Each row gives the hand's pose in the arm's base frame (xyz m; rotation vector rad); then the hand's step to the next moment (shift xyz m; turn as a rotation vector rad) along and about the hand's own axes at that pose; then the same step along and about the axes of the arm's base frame.
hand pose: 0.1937 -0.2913 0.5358 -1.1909 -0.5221 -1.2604
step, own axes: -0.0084 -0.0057 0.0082 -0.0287 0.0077 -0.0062
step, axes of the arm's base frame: -0.0053 0.0118 -0.0019 -0.0033 0.0061 -0.0295
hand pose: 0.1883 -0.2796 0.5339 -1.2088 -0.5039 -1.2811
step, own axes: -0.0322 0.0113 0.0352 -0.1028 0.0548 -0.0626
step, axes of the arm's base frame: 0.0120 0.0435 -0.0192 0.0001 -0.0180 -0.1310
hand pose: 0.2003 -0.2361 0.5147 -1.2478 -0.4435 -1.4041
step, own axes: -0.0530 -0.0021 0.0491 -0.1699 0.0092 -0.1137
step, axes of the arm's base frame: 0.0075 0.0669 -0.0264 -0.0760 -0.0155 -0.1894
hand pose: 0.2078 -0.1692 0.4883 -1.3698 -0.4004 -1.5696
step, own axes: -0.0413 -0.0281 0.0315 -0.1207 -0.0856 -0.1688
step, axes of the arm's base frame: -0.0097 0.0556 -0.0174 -0.1791 -0.0350 -0.1308
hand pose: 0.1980 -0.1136 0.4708 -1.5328 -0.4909 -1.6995
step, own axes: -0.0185 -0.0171 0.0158 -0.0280 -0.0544 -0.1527
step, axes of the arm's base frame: -0.0031 0.0275 -0.0110 -0.1421 -0.0694 -0.0455
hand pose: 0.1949 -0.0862 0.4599 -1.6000 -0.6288 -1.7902
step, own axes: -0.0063 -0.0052 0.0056 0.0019 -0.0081 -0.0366
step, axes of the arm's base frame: 0.0003 0.0085 -0.0051 -0.0308 -0.0212 -0.0027
